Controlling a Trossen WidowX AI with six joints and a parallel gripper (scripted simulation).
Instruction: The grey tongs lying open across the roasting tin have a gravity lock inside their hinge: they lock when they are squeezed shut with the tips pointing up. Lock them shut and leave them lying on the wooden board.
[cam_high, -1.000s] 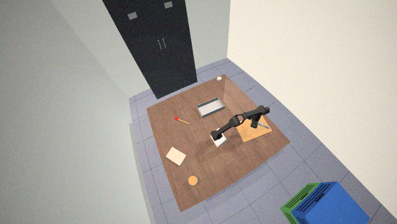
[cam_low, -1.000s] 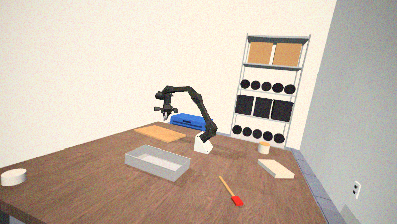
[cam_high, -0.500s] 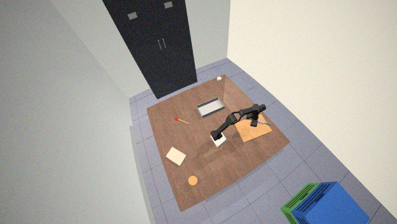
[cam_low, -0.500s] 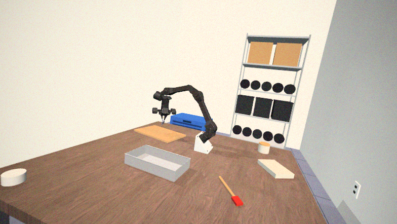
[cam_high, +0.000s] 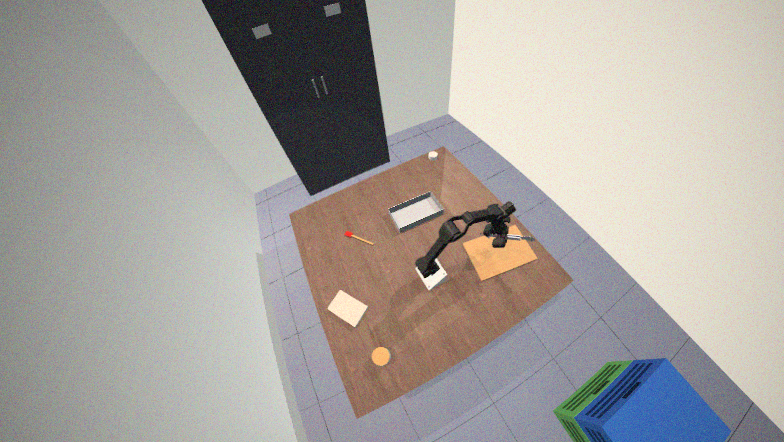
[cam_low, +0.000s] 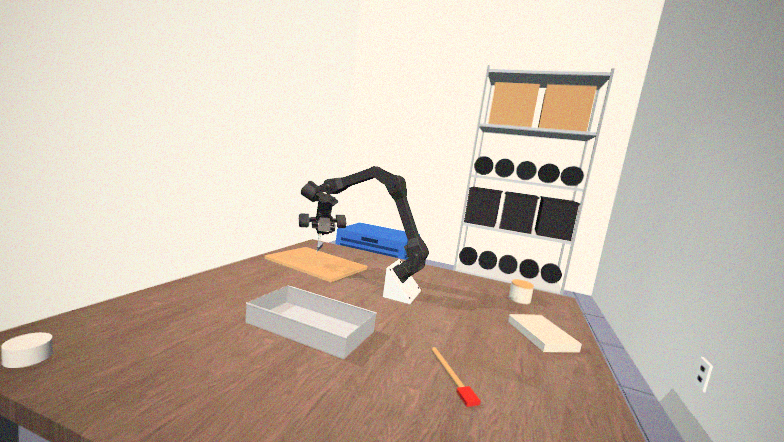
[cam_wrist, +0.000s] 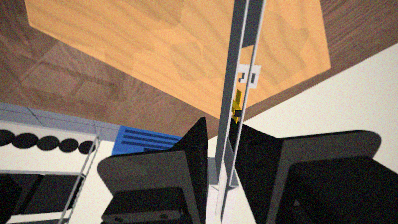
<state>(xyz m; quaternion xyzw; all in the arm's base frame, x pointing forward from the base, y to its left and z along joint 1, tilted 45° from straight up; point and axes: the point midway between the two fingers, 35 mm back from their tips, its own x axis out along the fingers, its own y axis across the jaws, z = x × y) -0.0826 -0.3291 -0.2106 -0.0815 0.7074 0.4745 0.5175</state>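
The orange wooden board lies 1 cm to the right of my gripper tip and 12 cm below it. Round my gripper tip: red spatula: 52 cm ahead, 67 cm to the left, 12 cm below; grey roasting tin: 48 cm ahead, 27 cm to the left, 10 cm below; white round dish: 87 cm ahead, 12 cm to the right, 11 cm below.
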